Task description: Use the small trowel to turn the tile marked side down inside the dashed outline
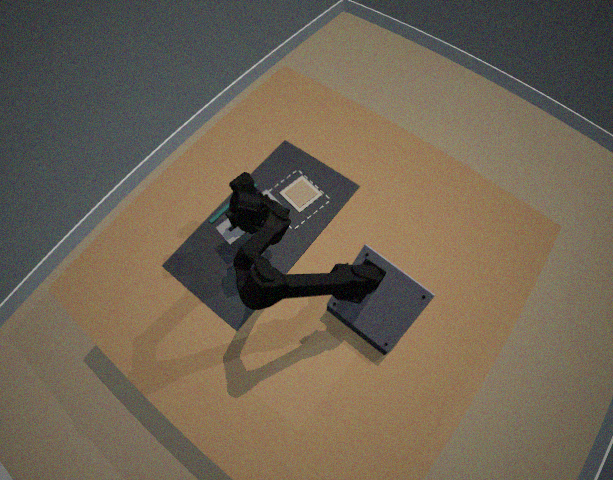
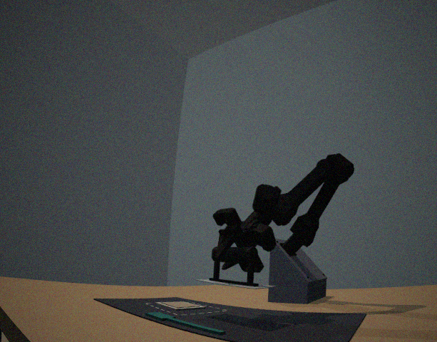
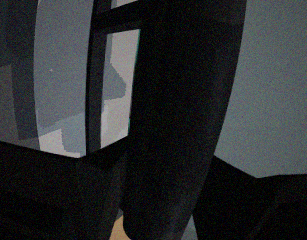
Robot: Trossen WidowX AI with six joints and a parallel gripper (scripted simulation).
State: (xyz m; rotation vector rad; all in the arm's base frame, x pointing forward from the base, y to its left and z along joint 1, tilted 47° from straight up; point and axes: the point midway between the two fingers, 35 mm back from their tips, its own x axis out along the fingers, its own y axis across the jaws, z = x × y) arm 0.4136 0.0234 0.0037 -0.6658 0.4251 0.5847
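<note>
My gripper tip is now 160 mm above the dark mat, 40 mm past it and 10 mm to the left of it. From my gripper tip the other things lie so: tile 180 mm to the right, 130 mm below, 70 mm behind; float tool 30 mm behind, 10 mm below.
</note>
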